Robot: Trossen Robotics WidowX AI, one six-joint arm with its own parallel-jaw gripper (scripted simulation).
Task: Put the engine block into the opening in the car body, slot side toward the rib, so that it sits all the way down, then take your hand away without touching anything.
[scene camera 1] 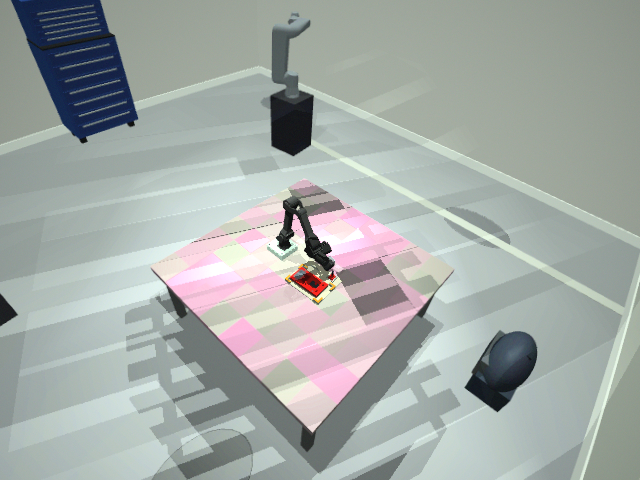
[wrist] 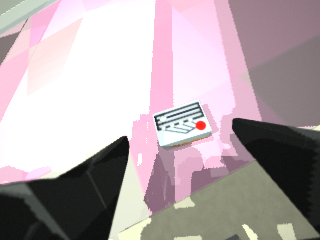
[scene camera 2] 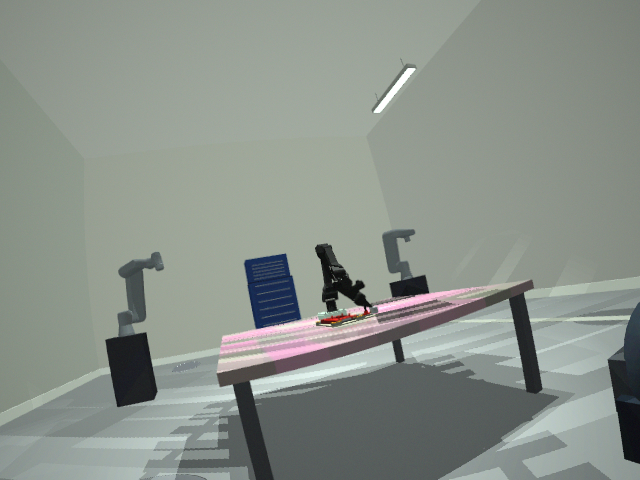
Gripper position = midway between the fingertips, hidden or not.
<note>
My gripper point(wrist: 179, 132) is open, with nothing in its grasp. I also see an engine block point(wrist: 186, 123).
</note>
